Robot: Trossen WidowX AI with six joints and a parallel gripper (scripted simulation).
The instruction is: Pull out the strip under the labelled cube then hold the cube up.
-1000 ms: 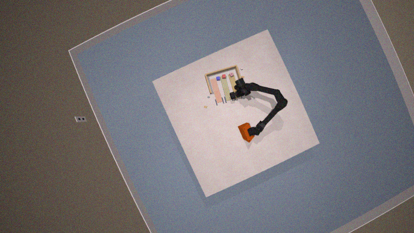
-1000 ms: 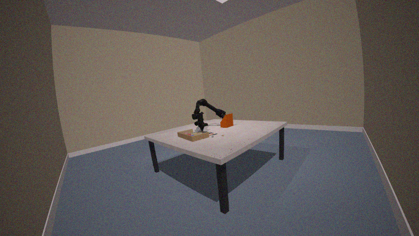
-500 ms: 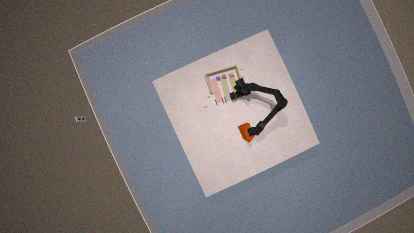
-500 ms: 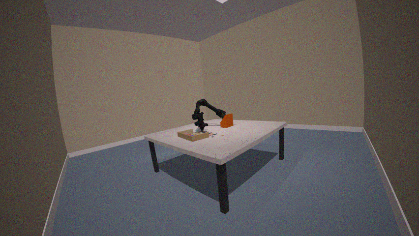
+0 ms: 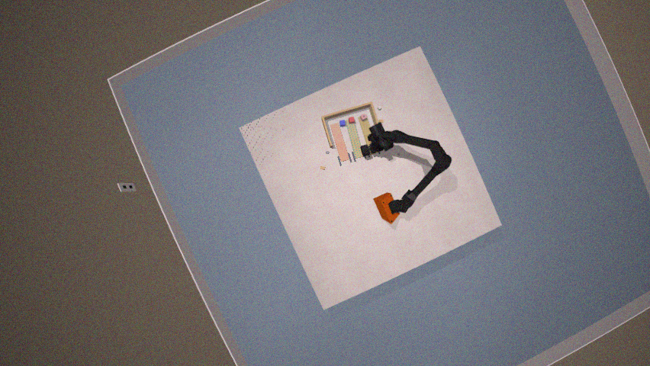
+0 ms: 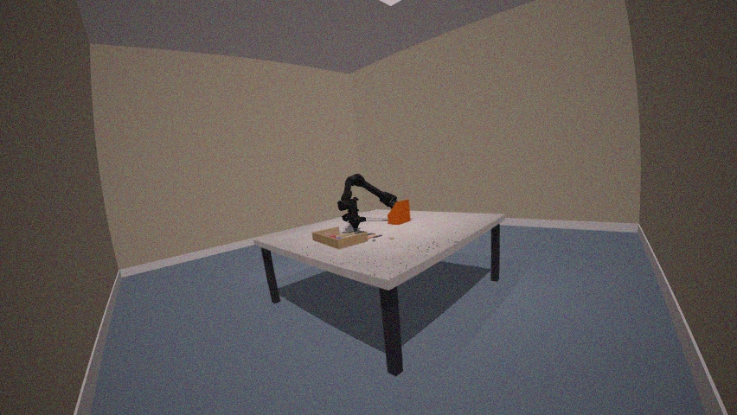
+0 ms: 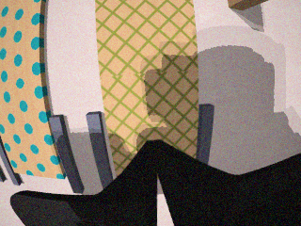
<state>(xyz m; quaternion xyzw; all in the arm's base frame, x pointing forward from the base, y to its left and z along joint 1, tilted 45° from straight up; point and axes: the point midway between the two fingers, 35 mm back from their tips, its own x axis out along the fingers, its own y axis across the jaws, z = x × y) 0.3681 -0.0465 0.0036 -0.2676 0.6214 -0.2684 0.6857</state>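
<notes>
My gripper tip is 210 mm short of the pink-and-white cube, 10 mm to the left of it and 20 mm below it.
</notes>
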